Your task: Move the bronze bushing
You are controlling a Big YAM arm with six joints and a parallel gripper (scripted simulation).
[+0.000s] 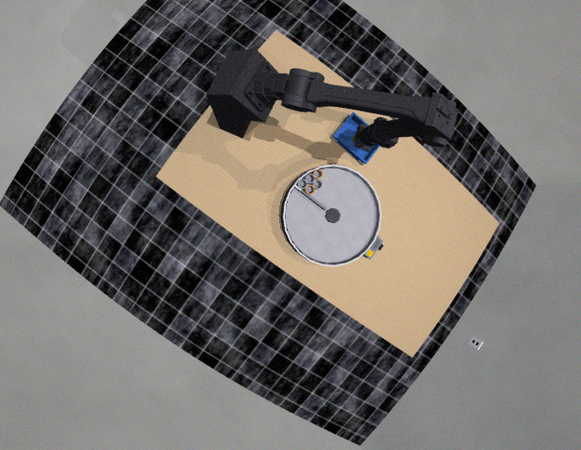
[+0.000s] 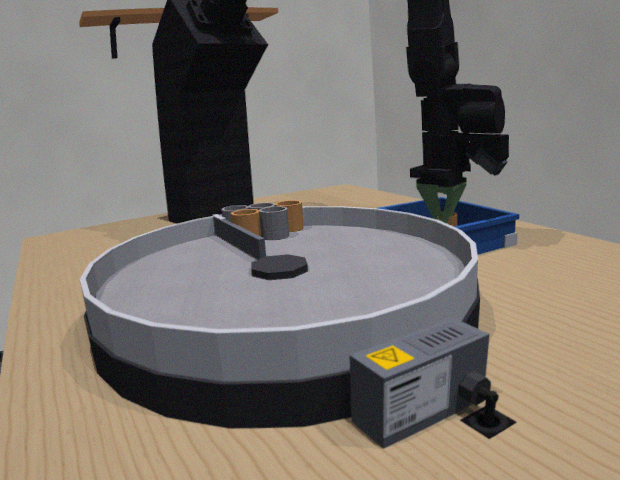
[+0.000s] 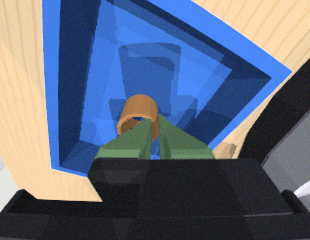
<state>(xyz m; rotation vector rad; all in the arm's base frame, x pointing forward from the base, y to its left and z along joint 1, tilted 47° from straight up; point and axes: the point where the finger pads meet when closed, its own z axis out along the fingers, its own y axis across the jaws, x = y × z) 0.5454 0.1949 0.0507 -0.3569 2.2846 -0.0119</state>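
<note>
Now: the blue crate 20 mm to the left of my hand, 10 mm below it and 10 mm behind it.
</note>
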